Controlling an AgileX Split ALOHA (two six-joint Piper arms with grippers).
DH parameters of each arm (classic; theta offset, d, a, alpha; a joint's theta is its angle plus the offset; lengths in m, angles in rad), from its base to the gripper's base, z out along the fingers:
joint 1: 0 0.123 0 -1.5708
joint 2: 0.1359 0 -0.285 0
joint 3: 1.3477 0 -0.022 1.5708
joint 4: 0 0.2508 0 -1.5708
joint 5: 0 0 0.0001 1.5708
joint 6: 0 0.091 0 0
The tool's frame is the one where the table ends.
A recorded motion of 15 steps. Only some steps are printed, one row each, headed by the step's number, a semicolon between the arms.
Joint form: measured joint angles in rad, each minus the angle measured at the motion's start. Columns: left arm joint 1, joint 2, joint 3, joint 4, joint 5, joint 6; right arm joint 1, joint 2, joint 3, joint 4, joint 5, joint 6.
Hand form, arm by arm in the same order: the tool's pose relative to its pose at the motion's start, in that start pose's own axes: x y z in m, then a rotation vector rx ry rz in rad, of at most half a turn. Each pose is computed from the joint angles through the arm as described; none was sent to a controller.
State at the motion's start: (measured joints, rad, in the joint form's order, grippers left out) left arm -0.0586 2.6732 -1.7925 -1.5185 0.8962 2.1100; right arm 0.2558 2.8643 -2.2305 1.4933 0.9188 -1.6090
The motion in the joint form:
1: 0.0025 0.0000 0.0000 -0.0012 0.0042 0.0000; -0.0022 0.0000 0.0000 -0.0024 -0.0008 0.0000
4: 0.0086 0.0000 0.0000 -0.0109 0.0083 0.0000; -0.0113 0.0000 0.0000 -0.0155 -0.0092 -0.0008
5: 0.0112 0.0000 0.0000 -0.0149 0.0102 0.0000; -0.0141 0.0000 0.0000 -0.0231 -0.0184 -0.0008
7: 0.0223 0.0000 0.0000 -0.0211 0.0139 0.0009; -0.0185 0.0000 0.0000 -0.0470 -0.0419 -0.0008
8: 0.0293 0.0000 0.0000 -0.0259 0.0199 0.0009; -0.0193 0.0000 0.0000 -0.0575 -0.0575 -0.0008
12: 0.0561 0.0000 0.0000 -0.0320 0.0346 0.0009; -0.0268 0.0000 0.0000 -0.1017 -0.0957 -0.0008
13: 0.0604 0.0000 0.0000 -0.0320 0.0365 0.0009; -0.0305 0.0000 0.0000 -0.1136 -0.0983 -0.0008
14: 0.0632 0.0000 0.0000 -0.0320 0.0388 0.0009; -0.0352 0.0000 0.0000 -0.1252 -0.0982 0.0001
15: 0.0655 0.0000 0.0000 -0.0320 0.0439 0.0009; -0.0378 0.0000 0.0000 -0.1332 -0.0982 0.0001
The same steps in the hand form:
1: 0.0001 0.0005 -0.0009 0.0009 -0.0032 -0.0019; 0.0002 -0.0009 -0.0009 0.0026 0.0012 -0.0006
4: 0.0003 0.0024 -0.0031 -0.0048 -0.0125 -0.0108; 0.0014 -0.0051 -0.0046 0.0185 0.0088 -0.0060
5: 0.0004 0.0033 -0.0041 -0.0071 -0.0164 -0.0145; 0.0020 -0.0070 -0.0057 0.0299 0.0143 -0.0096
7: 0.0016 0.0066 -0.0081 -0.0162 -0.0237 -0.0225; 0.0039 -0.0108 -0.0077 0.0564 0.0324 -0.0229
8: 0.0022 0.0085 -0.0107 -0.0192 -0.0308 -0.0286; 0.0046 -0.0125 -0.0081 0.0724 0.0408 -0.0293
12: 0.0056 0.0156 -0.0206 -0.0329 -0.0457 -0.0442; 0.0078 -0.0187 -0.0117 0.1156 0.0736 -0.0551
13: 0.0062 0.0167 -0.0222 -0.0351 -0.0472 -0.0461; 0.0087 -0.0203 -0.0133 0.1210 0.0817 -0.0612
14: 0.0066 0.0174 -0.0232 -0.0356 -0.0487 -0.0473; 0.0097 -0.0221 -0.0154 0.1246 0.0893 -0.0657
15: 0.0067 0.0176 -0.0241 -0.0333 -0.0517 -0.0482; 0.0103 -0.0230 -0.0165 0.1265 0.0947 -0.0696

